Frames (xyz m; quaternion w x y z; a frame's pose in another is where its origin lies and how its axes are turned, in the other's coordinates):
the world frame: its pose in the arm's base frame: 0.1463 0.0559 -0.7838 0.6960 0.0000 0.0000 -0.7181
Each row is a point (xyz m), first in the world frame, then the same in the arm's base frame.
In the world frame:
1: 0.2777 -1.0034 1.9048
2: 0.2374 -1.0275 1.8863
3: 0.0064 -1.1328 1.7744
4: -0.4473 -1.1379 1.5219
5: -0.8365 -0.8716 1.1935
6: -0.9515 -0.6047 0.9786
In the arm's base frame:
1: -0.8653 -0.1903 1.1210
2: -0.8881 -0.1493 1.1025
3: -0.9861 0.0849 0.9906
4: -0.9771 0.5385 0.7381
5: -0.6987 0.9192 0.4097
6: -0.4284 1.0258 0.1948

